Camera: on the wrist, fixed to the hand. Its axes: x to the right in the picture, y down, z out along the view.
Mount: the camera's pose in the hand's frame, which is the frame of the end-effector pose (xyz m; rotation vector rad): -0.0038 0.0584 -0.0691 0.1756 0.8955 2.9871
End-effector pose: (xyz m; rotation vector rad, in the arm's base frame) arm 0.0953 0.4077 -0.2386 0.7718 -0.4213 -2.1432
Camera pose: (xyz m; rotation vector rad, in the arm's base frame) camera 0.1759 0.3717 -0.2587 0.2300 -0.4772 0.9973
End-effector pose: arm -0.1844 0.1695 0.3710 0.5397 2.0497 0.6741
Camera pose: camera -0.2342 0.1937 0.4426 -1.7837 0.1407 -1.0663
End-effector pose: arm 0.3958 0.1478 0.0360 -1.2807 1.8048 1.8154
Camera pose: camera 0.3819 0.0759 0.0893 -0.9185 -1.1013 0.0509
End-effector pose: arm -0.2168 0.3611 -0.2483 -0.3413 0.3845 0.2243
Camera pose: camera -0.2590 0.3889 -0.3234 -0.5835 -1.2828 -2.4847
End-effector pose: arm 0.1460 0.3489 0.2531 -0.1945 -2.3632 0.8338
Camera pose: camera 0.1867 0.4296 0.2577 2.8490 -0.5169 -1.0043
